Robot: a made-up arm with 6 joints.
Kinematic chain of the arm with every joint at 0, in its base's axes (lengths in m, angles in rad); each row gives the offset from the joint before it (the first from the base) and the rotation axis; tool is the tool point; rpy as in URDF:
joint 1: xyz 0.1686 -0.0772 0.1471 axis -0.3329 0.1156 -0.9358
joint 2: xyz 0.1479 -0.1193 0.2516 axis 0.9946 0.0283 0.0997
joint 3: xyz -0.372 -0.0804 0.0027 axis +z
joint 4: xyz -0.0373 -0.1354 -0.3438 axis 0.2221 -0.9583 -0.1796
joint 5: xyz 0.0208 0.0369 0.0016 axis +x
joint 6: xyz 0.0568 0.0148 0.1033 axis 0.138 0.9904 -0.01
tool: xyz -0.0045 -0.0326 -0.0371 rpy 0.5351 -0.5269 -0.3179
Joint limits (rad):
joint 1: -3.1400..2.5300
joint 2: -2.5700..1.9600
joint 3: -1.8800..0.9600
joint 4: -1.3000..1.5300
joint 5: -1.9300..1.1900
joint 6: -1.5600..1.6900
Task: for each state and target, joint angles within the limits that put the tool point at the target. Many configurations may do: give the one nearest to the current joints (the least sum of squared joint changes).
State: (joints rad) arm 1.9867 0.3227 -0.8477 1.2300 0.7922 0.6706
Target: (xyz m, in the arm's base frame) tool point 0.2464 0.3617 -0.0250
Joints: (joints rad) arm 2.4666 0.1543 -0.8697 1.5300 0.9088 0.9851
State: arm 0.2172 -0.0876 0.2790 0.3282 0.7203 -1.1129
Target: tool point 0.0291 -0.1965 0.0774
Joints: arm 0.3949 0.5895 0.5074 0.1397 0.7140 -1.0546
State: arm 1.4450 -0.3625 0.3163 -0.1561 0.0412 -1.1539
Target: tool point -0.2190 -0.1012 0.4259
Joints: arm 1.1546 -0.6510 0.1242 -0.1982 0.2431 -1.1332
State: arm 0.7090 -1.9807 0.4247 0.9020 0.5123 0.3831
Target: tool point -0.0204 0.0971 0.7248
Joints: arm 0.8958 -2.1493 0.5013 0.9907 0.6944 0.4299
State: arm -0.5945 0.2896 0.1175 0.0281 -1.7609 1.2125
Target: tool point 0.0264 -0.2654 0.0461
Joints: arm -0.5506 0.3895 0.1496 0.2485 -1.4641 1.2384
